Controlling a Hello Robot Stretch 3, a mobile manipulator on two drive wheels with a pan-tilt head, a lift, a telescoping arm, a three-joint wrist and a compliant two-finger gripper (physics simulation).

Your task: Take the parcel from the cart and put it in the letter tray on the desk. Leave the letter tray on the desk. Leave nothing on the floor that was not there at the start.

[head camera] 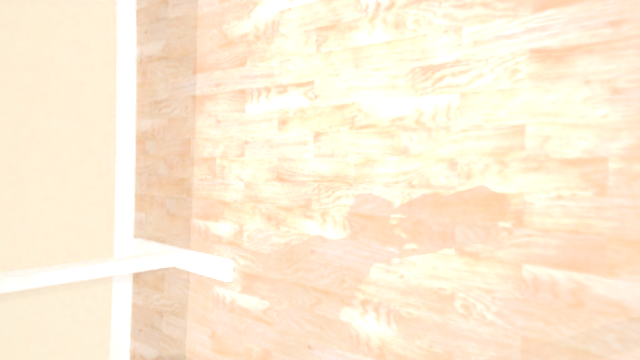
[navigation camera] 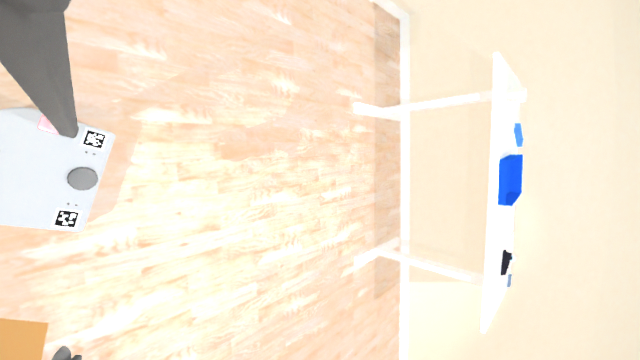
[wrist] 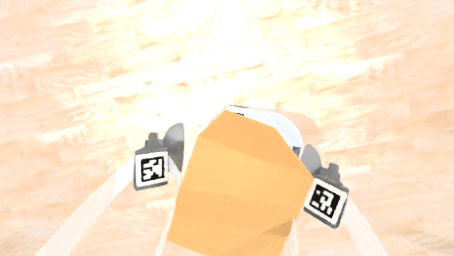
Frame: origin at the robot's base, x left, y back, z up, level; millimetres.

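Where they show: robot's base at its link origin: [navigation camera: 81,176].
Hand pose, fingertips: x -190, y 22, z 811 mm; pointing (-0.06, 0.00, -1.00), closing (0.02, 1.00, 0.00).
Things, the pixels of their top centre, and the offset from my fingertips. Level surfaces: height alone.
- orange-brown box at its top centre: [wrist: 234,210] dx +3, dy +0, dz +86 mm
- blue open box at its top centre: [navigation camera: 517,178] dx +712, dy -1807, dz +204 mm
- white desk at its surface level: dz +139 mm
The parcel, an orange-brown box [navigation camera: 22,340] [wrist: 240,200], is between the fingers of my gripper [wrist: 240,151], which is shut on it and holds it above the floor. In the navigation view the parcel shows in part at the bottom left corner, with a dark fingertip beside it. The letter tray, a blue open box [navigation camera: 510,180], stands on the white desk [navigation camera: 500,225] at the right of the navigation view, apart from the parcel. The head view shows a white desk leg [head camera: 205,265] at the lower left. The cart does not show in these views.
On the desk are a light blue item [navigation camera: 518,135] on one side of the tray and a black item [navigation camera: 506,262] on the other. My pale base [navigation camera: 30,170] is at the left, under a dark grey part [navigation camera: 45,75]. A wall [head camera: 55,125] stands behind the desk.
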